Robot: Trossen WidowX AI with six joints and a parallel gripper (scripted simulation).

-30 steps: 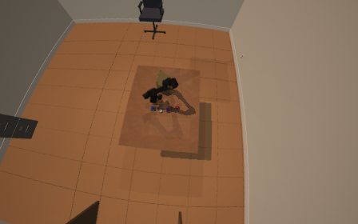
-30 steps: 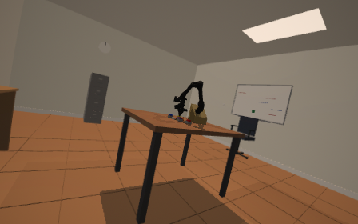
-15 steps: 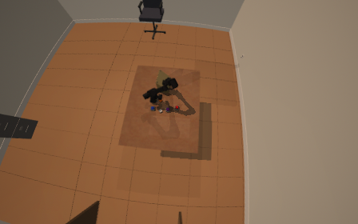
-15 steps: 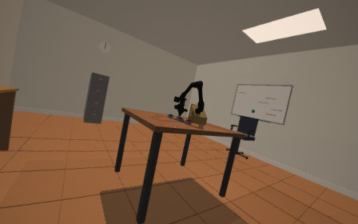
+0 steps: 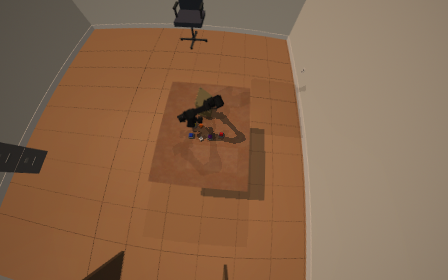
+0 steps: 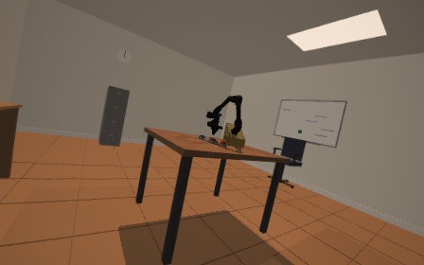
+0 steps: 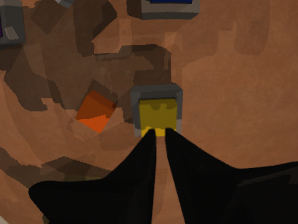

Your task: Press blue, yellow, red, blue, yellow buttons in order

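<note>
Right now the yellow button is 3 cm below my gripper tip. The rest, counted from my gripper tip: purple button: 17 cm to the left, 10 cm ahead, 3 cm below; then blue button: 11 cm ahead, 3 cm below, 1 cm to the right; then orange block: 6 cm to the left, 5 cm below.
</note>
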